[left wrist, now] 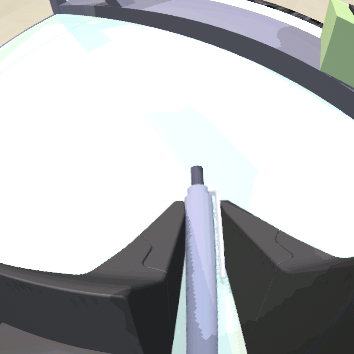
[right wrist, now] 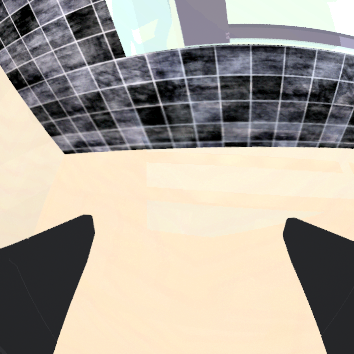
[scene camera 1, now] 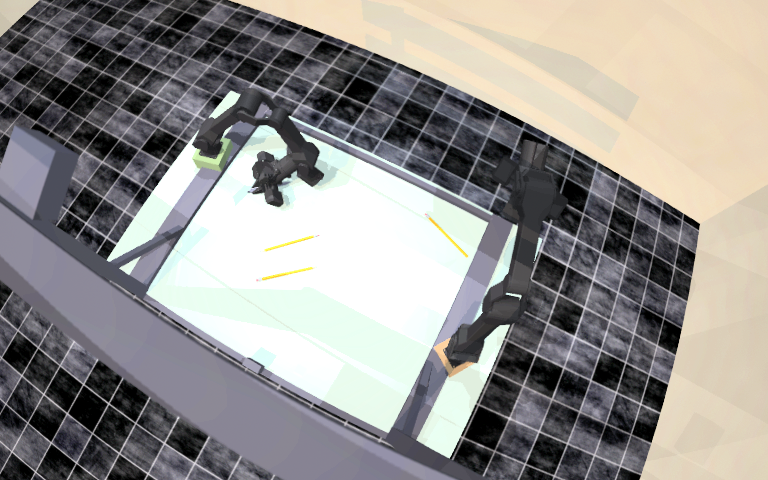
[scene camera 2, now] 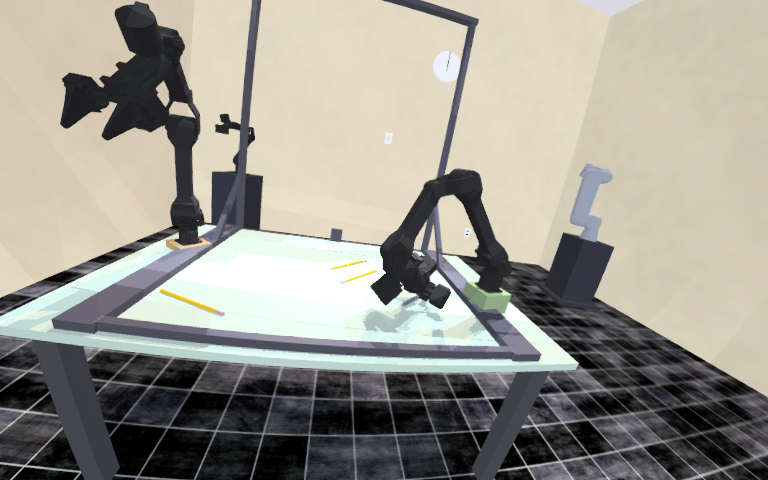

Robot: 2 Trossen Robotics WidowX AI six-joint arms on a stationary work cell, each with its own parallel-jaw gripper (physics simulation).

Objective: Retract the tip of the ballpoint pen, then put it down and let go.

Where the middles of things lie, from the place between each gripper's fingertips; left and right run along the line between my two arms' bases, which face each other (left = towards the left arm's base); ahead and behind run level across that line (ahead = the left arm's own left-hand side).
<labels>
I see my right gripper 340 mm past the ballpoint pen [left wrist: 200,258], 640 mm to the right of it and 340 mm above it. The rest, counted from my right hand: green base block [left wrist: 329,49]: 380 mm behind, 870 mm to the left, 310 mm below.
The ballpoint pen is 5 cm ahead of my left hand and 3 cm to the right of it. Also, from my left hand: green base block (19 cm to the left, 3 cm above).
</labels>
